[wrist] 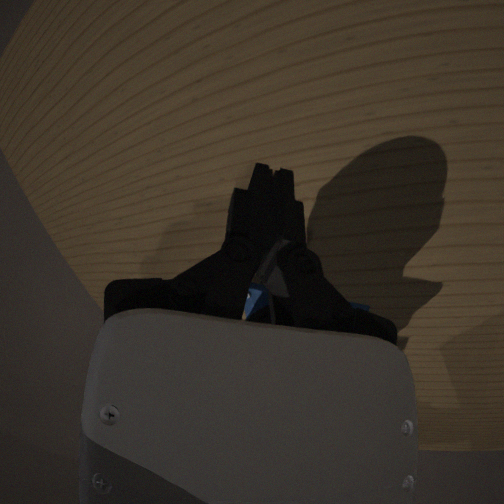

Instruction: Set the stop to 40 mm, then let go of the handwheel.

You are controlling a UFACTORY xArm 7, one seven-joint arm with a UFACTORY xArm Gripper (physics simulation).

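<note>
My gripper point(272, 176) points up the middle of the wrist view, black against a wooden surface point(300, 90). Its two fingertips meet with only a thin seam between them, and nothing shows between the tips. Lower down, in the gap between the finger links, a thin grey bar point(270, 265) and a small blue wedge point(254, 300) show. I cannot tell what they belong to. No handwheel, stop or scale can be made out. The grey gripper housing point(250, 405) fills the lower part of the view.
The lined wooden surface lies behind the gripper, with the gripper's dark shadow point(385, 220) on it to the right. A plain grey area point(35, 325) runs along the left and bottom edges. The scene is dim.
</note>
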